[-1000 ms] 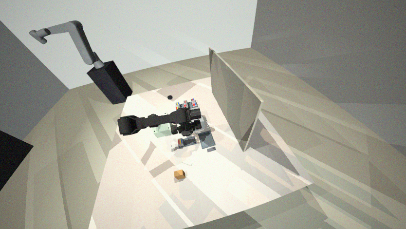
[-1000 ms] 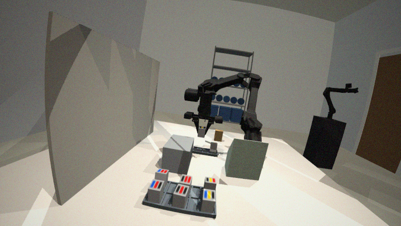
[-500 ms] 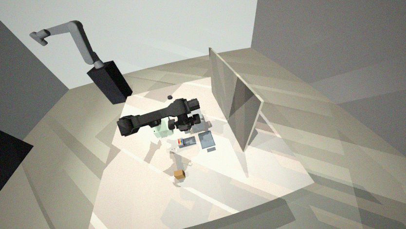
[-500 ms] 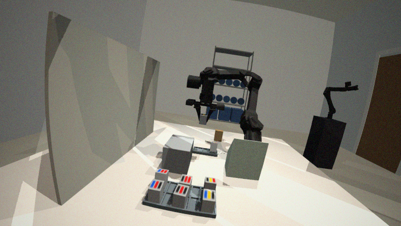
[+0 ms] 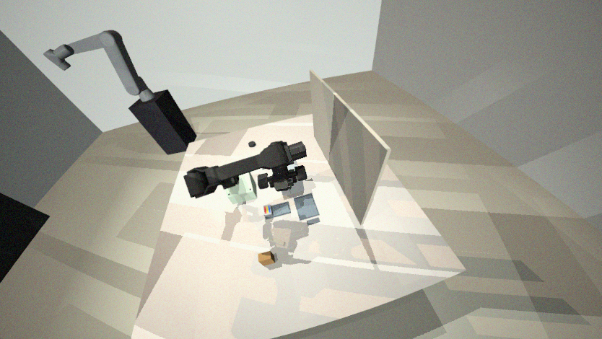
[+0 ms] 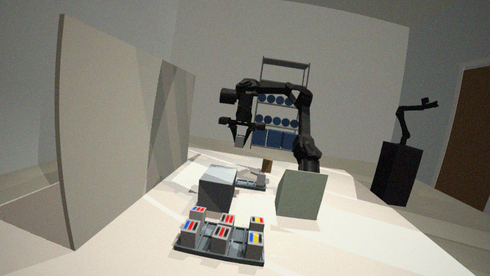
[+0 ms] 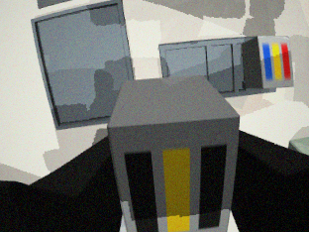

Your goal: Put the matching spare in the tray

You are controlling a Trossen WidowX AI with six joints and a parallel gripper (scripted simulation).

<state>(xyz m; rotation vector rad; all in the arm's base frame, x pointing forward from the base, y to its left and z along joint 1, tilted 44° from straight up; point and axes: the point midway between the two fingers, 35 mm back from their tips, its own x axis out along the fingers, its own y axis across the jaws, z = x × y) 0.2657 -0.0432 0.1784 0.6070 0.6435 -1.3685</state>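
Now: gripper tip 7 cm short of the tray and 17 cm above it. Also, from my gripper tip: dark rack 7 cm behind, 1 cm to the left, 16 cm below; then grey spare block 2 cm above; then grey mounted unit 2 cm ahead, 18 cm to the left, 12 cm below.
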